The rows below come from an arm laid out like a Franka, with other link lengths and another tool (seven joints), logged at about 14 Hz.
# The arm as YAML. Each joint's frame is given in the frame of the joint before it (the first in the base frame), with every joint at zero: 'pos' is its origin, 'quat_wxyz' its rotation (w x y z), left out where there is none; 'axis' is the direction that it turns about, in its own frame. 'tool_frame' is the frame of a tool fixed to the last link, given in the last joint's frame.
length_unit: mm
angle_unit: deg
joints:
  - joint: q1
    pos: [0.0, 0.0, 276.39]
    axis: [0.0, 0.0, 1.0]
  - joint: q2
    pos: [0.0, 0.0, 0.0]
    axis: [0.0, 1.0, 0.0]
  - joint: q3
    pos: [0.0, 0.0, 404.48]
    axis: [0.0, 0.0, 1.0]
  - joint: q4
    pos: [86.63, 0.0, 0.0]
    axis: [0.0, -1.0, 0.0]
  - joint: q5
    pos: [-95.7, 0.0, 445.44]
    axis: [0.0, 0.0, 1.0]
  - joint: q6
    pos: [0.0, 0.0, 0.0]
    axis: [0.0, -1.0, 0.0]
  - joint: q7
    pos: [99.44, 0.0, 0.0]
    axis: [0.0, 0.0, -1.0]
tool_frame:
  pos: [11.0, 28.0, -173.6]
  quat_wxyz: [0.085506, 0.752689, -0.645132, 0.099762]
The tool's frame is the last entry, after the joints.
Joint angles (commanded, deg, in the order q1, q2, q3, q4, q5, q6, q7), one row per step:
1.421 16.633 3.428 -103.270 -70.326 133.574 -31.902
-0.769 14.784 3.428 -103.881 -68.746 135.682 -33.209
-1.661 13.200 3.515 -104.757 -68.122 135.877 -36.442
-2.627 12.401 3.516 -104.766 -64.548 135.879 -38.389
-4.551 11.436 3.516 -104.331 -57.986 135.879 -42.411
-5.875 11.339 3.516 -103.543 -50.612 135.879 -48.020
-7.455 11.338 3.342 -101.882 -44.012 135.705 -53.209
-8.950 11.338 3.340 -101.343 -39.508 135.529 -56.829
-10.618 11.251 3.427 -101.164 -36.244 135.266 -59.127
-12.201 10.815 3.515 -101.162 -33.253 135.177 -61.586
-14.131 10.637 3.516 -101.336 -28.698 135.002 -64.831
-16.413 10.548 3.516 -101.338 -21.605 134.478 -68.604
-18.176 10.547 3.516 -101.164 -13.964 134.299 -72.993
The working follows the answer.
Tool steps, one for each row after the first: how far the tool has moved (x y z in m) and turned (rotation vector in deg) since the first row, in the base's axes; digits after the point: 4 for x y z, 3 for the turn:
-0.0043 -0.0221 0.0191 1.663 -1.024 -0.495
-0.0126 -0.0330 0.0315 0.534 0.236 0.424
-0.0165 -0.0435 0.0402 2.662 0.728 -1.044
-0.0214 -0.0643 0.0542 6.501 1.762 -3.373
-0.0230 -0.0767 0.0607 10.507 3.998 -4.097
-0.0216 -0.0955 0.0753 14.100 4.956 -4.841
-0.0238 -0.1121 0.0792 16.635 6.043 -5.458
-0.0277 -0.1304 0.0808 18.698 6.673 -6.617
-0.0331 -0.1472 0.0857 20.447 7.039 -7.260
-0.0402 -0.1678 0.0850 23.421 7.874 -8.242
-0.0482 -0.1899 0.0841 28.650 8.356 -9.856
-0.0531 -0.2045 0.0851 34.115 8.316 -10.111

Tool pose at each row, in the base's axes (x y z in m, rotation vector in deg; rounded; the steps above come from the unrounded poses):
0.7726 0.0145 0.3640 124.116 8.226 60.639
0.7683 -0.0077 0.3831 124.951 6.370 61.928
0.7601 -0.0186 0.3956 124.785 8.534 60.777
0.7561 -0.0290 0.4042 126.744 6.065 60.009
0.7513 -0.0498 0.4183 130.330 1.964 58.566
0.7496 -0.0622 0.4247 134.957 0.035 56.668
0.7510 -0.0811 0.4393 138.484 -2.352 55.988
0.7488 -0.0977 0.4432 141.157 -3.982 54.940
0.7449 -0.1160 0.4449 143.020 -6.198 53.946
0.7395 -0.1327 0.4498 144.573 -7.792 53.482
0.7325 -0.1533 0.4491 147.329 -10.312 52.470
0.7244 -0.1754 0.4481 151.587 -15.219 51.804
0.7196 -0.1900 0.4492 156.088 -19.133 52.566

